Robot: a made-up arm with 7 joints.
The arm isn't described. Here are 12 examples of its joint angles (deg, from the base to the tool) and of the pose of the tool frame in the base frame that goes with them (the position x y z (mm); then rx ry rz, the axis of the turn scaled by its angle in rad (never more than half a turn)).
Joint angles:
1: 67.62 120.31 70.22 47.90 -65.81 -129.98 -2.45
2: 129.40 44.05 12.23 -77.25 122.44 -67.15 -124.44
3: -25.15 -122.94 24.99 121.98 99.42 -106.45 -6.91
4: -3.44 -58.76 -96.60 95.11 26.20 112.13 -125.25
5: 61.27 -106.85 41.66 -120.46 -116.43 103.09 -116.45
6: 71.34 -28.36 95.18 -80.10 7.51 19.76 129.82
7: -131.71 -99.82 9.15 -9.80 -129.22 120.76 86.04
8: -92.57 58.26 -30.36 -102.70 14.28 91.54 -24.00
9: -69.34 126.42 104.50 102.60 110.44 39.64 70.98
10: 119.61 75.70 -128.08 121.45 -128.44 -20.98 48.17
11: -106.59 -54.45 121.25 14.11 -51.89 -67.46 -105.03
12: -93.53 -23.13 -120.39 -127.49 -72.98 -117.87 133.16
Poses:
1: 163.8 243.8 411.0 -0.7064 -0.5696 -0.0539
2: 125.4 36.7 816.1 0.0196 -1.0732 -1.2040
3: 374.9 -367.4 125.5 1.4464 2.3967 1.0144
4: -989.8 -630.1 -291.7 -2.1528 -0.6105 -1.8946
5: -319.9 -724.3 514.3 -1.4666 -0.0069 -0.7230
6: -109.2 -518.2 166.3 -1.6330 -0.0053 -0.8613
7: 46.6 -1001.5 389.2 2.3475 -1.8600 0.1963
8: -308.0 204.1 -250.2 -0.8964 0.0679 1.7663
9: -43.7 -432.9 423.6 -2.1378 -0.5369 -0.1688
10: 164.7 342.2 -136.7 0.2886 1.2406 -0.8414
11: -124.0 -143.0 46.8 1.0701 1.6819 -1.3403
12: -355.5 -88.1 606.9 2.8224 0.7606 0.7071
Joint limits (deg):
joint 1: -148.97..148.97
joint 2: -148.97..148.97
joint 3: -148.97..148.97
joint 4: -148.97..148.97
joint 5: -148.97..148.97
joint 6: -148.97..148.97
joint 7: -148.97..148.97
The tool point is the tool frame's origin. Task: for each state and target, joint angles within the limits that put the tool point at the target. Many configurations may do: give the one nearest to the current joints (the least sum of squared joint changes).
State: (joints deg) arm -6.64 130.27 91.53 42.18 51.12 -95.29 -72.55
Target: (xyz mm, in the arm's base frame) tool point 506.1 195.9 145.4
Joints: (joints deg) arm -8.81 126.22 57.82 39.57 49.62 -78.52 -75.27
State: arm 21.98 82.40 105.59 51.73 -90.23 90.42 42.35
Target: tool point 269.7 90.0 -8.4
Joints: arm -7.41 72.19 134.74 46.14 -94.67 104.95 26.35
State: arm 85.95 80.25 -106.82 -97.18 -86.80 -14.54 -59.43
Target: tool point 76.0 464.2 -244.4
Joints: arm 71.70 112.86 -86.28 -96.08 -93.89 -29.81 -62.51
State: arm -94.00 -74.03 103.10 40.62 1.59 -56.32 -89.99
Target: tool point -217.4 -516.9 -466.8
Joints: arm -81.62 -57.16 57.70 49.44 12.94 -23.98 -79.01
